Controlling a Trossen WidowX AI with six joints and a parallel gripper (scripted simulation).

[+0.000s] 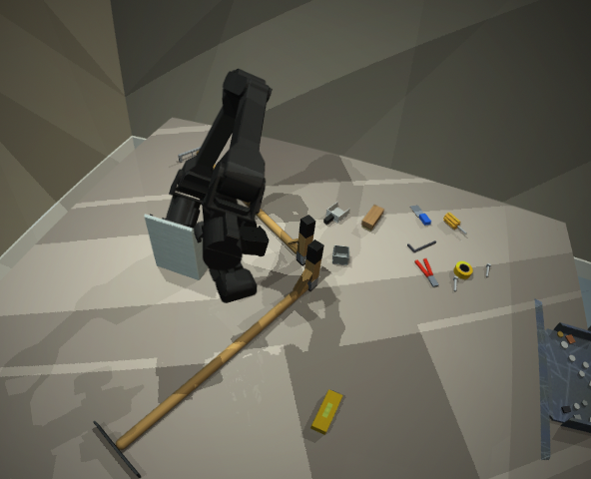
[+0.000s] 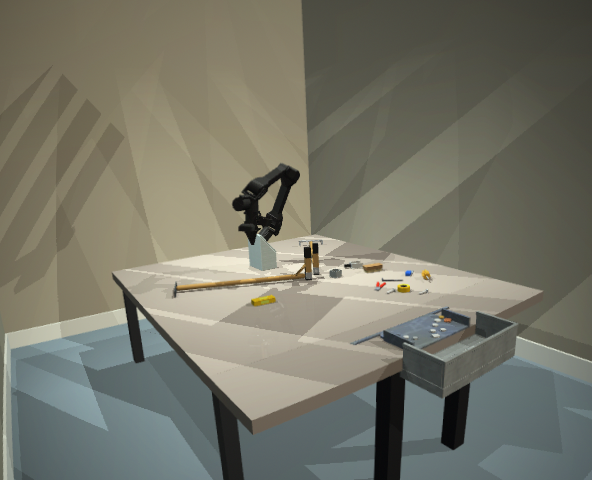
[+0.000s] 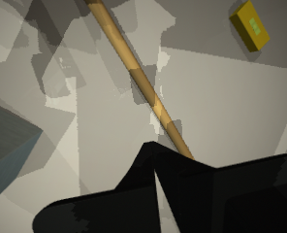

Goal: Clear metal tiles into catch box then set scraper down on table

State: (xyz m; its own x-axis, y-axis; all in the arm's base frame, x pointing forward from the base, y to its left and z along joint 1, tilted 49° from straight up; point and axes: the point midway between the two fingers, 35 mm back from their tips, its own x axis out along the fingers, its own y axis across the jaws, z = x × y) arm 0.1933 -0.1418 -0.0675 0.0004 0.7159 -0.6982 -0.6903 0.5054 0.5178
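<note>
My gripper tip is 2 cm short of the long scraper, 6 cm to the left of it and 11 cm above it. The rest, counted from my gripper tip: small grey box 17 cm ahead, 32 cm to the left, 16 cm below; yellow spirit level 26 cm ahead, 10 cm to the right, 15 cm below; rake 16 cm behind, 43 cm to the left, 11 cm below.
</note>
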